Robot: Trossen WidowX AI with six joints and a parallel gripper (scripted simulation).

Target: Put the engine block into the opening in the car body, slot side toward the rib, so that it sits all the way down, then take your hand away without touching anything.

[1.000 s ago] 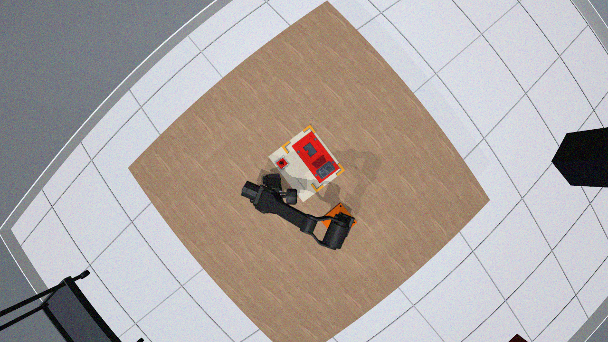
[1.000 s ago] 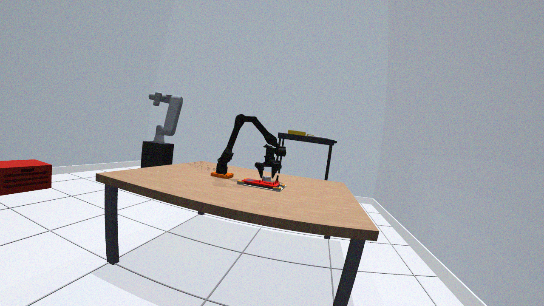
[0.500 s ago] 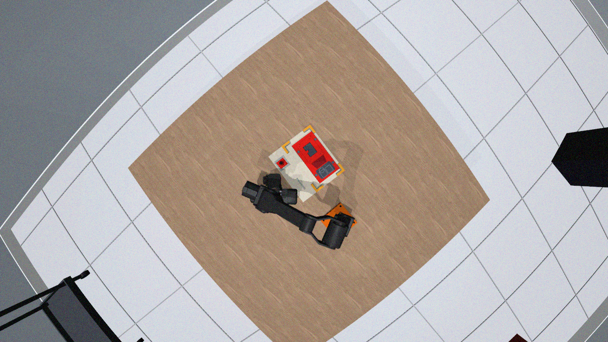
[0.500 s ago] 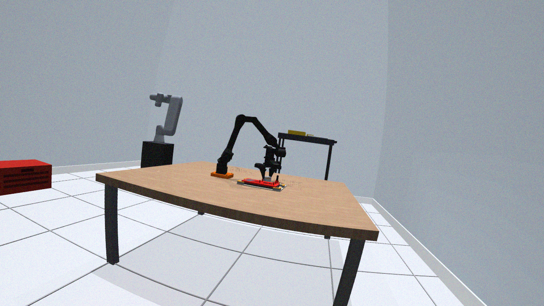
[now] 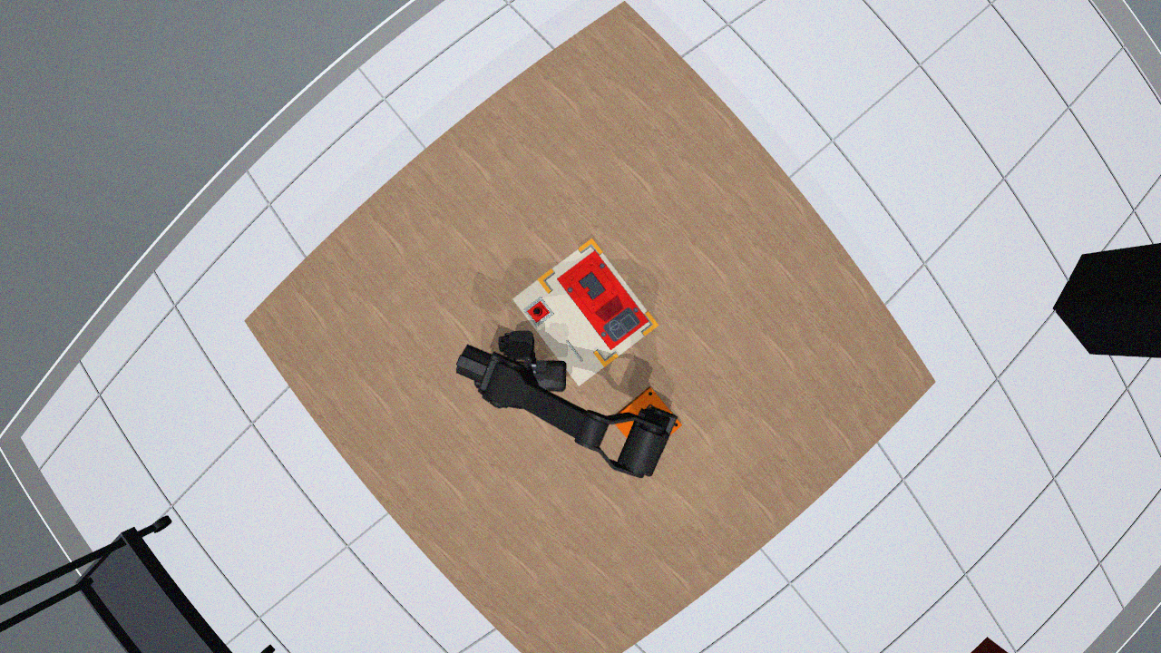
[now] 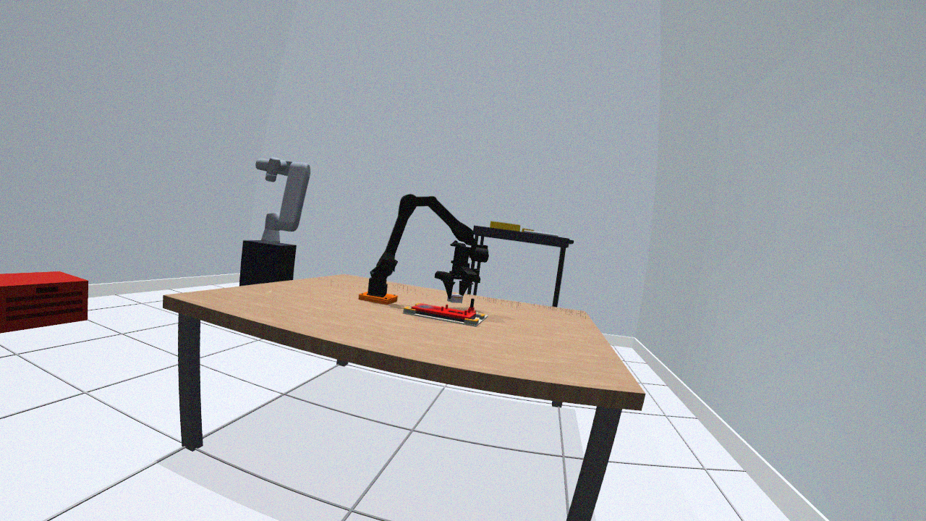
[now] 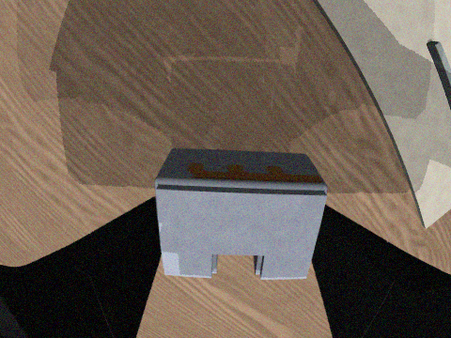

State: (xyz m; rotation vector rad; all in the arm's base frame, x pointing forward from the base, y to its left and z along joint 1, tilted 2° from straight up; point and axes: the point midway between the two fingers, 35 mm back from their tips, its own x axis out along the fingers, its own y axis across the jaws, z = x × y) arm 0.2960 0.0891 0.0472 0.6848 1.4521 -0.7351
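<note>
Right now my gripper tip is 60 mm short of the small stand and 120 mm to the left of it. From my gripper tip the other things lie so: engine block: 10 mm above.
</note>
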